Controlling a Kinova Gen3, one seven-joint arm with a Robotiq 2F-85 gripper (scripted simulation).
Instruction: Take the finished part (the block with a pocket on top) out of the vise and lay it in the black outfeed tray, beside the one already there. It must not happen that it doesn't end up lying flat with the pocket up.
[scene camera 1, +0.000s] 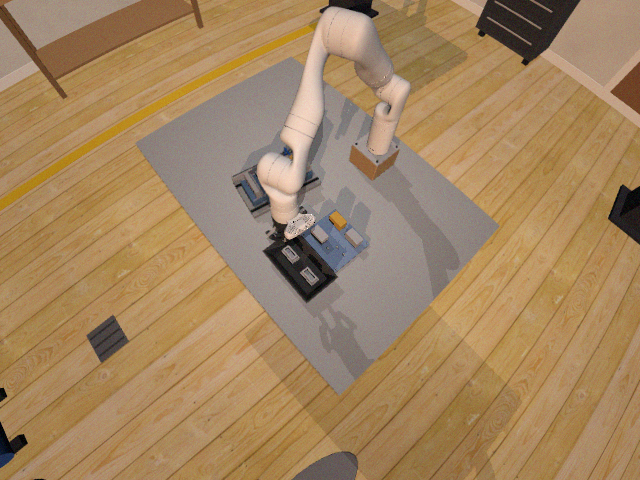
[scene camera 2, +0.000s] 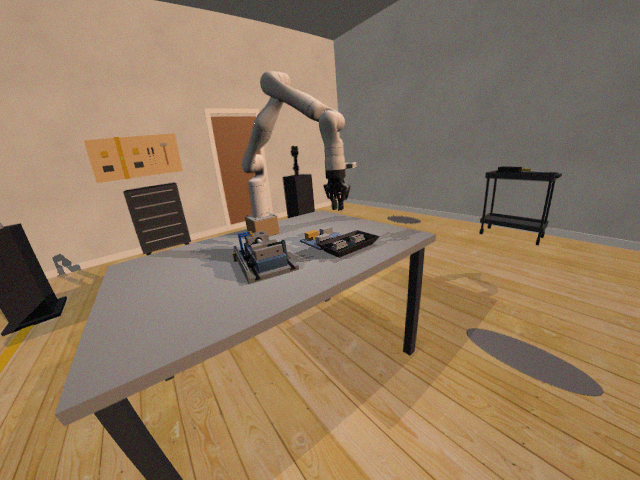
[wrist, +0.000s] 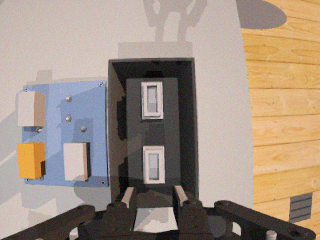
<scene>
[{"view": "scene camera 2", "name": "gripper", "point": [337, 210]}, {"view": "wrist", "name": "gripper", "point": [154, 197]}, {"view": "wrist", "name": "orange block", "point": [31, 156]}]
</scene>
